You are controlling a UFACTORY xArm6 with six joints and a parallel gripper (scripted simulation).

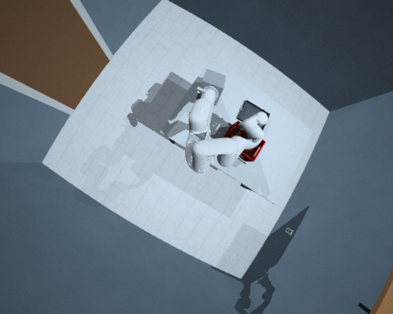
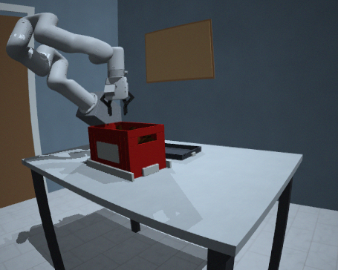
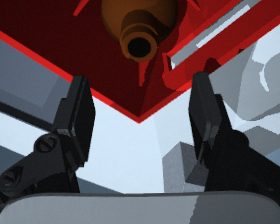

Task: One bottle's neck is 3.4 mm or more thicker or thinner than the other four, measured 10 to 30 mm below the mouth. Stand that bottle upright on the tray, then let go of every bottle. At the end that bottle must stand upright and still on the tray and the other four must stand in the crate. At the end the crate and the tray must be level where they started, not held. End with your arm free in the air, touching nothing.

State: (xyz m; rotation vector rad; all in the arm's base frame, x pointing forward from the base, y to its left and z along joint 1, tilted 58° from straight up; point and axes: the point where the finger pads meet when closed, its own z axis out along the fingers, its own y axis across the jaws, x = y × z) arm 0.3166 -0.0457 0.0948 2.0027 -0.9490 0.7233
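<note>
The glass bottle lies 14 cm below my hand. From my hand the other things lie so: red crate: 8 cm ahead, 6 cm to the right, 14 cm below; dark tray: 12 cm ahead, 23 cm to the left, 22 cm below.
</note>
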